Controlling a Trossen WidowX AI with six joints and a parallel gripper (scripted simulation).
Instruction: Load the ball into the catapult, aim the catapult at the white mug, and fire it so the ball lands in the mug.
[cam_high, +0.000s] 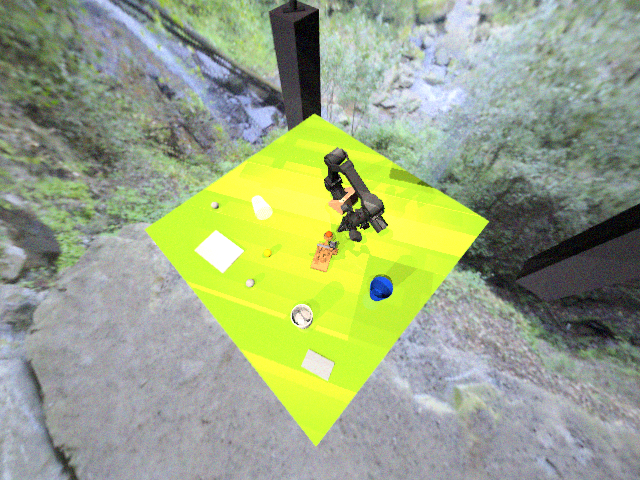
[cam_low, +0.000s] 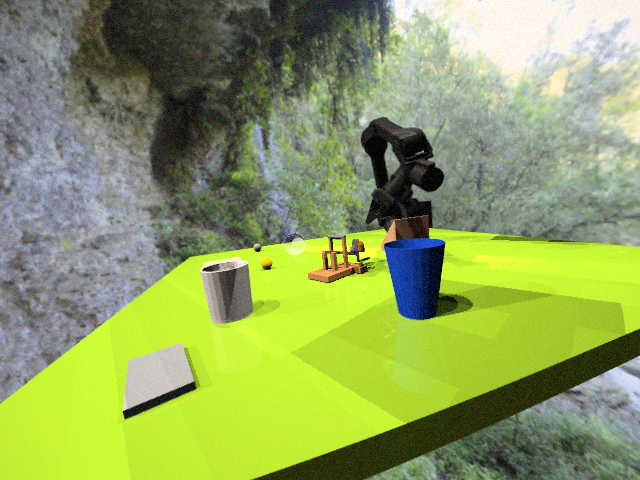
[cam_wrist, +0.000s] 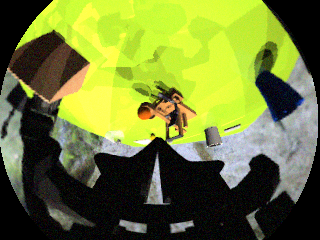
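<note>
The orange ball lies 10 mm ahead of my gripper tip, 50 mm to the right of it and 70 mm below it. From my gripper tip the other things lie so: yellow ball: 280 mm ahead, 220 mm to the right, 110 mm below; then blue cup: 80 mm ahead, 310 mm to the left, 100 mm below; then wooden catapult: 70 mm ahead, 10 mm to the right, 80 mm below.
</note>
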